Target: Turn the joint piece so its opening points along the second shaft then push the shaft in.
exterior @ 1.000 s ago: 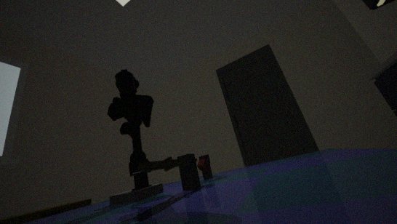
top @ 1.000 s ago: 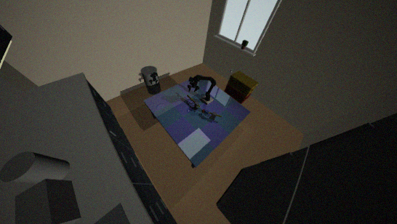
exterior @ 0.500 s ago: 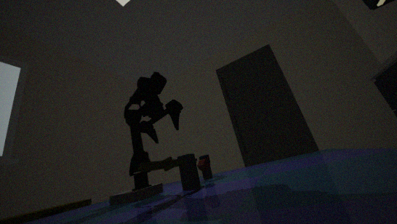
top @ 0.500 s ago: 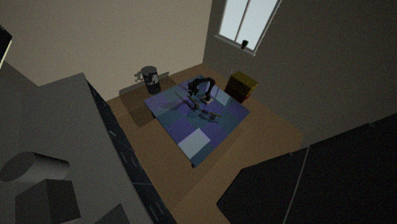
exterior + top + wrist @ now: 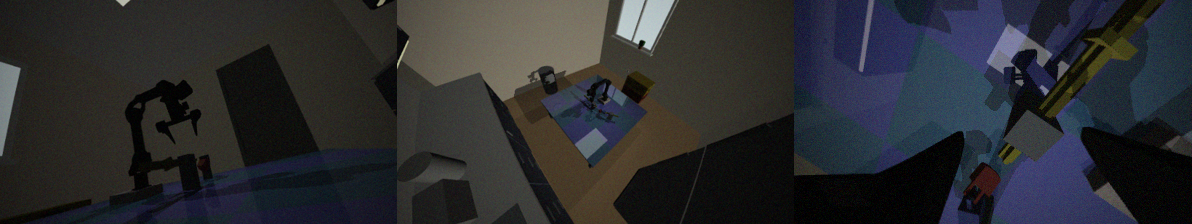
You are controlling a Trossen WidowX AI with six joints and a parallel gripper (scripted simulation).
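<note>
Now: gripper tip 16 cm to the right of the red joint piece, 10 cm above it and 6 cm past it.
</note>
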